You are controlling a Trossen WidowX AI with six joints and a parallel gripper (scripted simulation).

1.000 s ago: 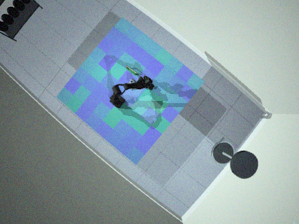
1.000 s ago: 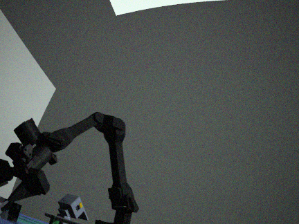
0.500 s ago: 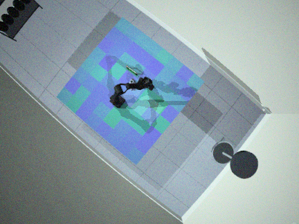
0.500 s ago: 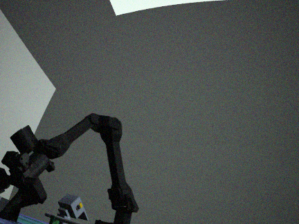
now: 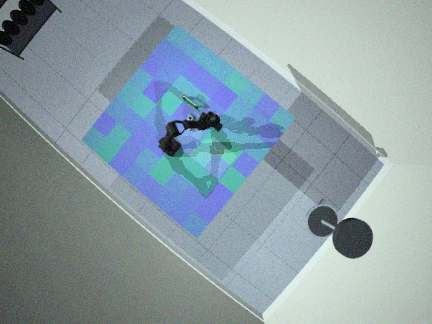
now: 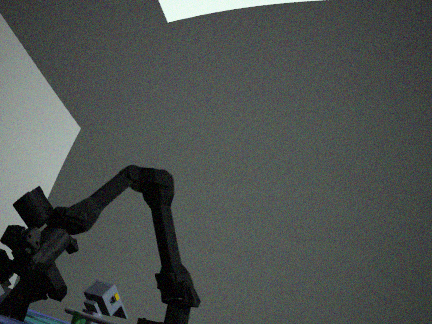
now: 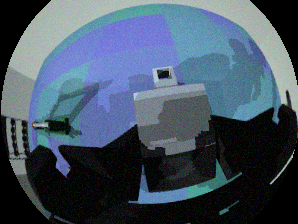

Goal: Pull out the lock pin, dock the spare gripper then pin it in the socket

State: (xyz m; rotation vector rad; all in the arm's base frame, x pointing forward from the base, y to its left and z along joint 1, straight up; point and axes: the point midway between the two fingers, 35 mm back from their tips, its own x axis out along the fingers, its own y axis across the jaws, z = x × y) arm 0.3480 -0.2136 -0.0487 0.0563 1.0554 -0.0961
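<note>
My gripper tip is 9 cm past the mount, 16 cm to the right of it and 5 cm below it. The rest, counted from my gripper tip: green upright piece: 4 cm ahead, 24 cm to the left, 2 cm above; then spare gripper: 2 cm above.
</note>
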